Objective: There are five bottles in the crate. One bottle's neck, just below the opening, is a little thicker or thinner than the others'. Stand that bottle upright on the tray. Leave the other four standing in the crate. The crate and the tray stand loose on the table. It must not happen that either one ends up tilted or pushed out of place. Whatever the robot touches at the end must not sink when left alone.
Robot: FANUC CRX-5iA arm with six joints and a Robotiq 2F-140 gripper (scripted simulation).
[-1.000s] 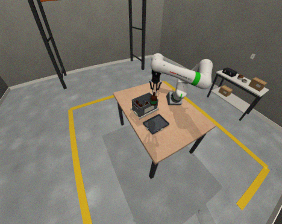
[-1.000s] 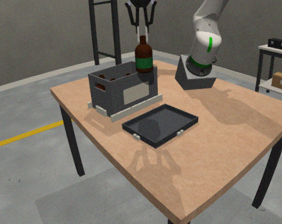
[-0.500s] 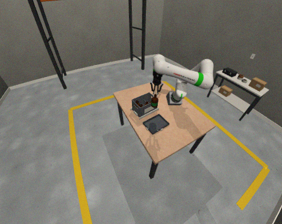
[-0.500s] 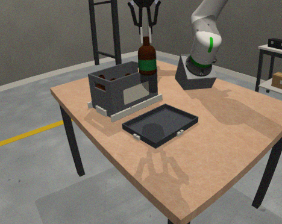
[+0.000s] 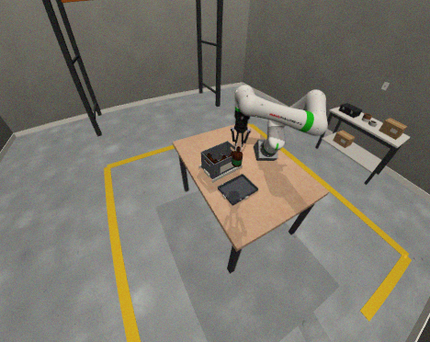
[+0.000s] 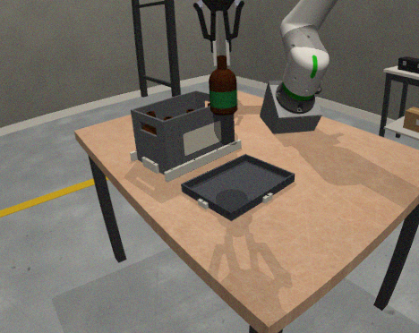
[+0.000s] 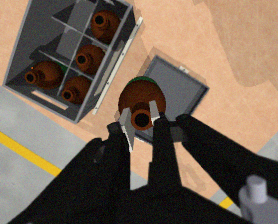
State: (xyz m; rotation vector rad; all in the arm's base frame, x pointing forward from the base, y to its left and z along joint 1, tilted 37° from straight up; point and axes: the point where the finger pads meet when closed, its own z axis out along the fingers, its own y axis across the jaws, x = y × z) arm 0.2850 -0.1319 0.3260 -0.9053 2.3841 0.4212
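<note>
The bottle is 90 mm below my hand. Round my hand: dark tray (340 mm below, 80 mm to the left, 30 mm ahead); dark grey crate (270 mm below, 190 mm to the right, 10 mm ahead).
</note>
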